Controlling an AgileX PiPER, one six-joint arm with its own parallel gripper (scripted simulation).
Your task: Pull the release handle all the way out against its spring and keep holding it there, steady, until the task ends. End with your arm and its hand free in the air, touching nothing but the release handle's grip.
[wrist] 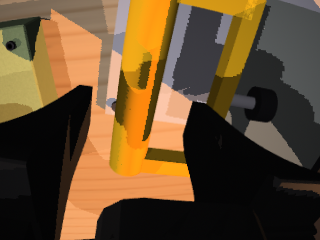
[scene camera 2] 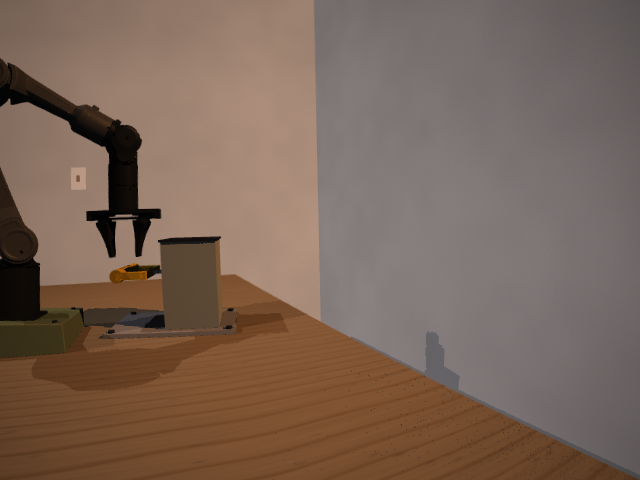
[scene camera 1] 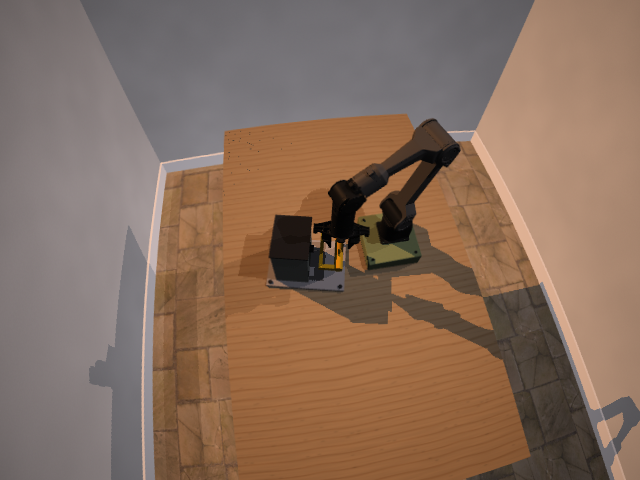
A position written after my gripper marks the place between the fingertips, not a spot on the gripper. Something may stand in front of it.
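I can see my gripper (scene camera 2: 125, 256). The wrist view shows my gripper (wrist: 140, 112) as well. And there's my gripper (scene camera 1: 339, 245) again.
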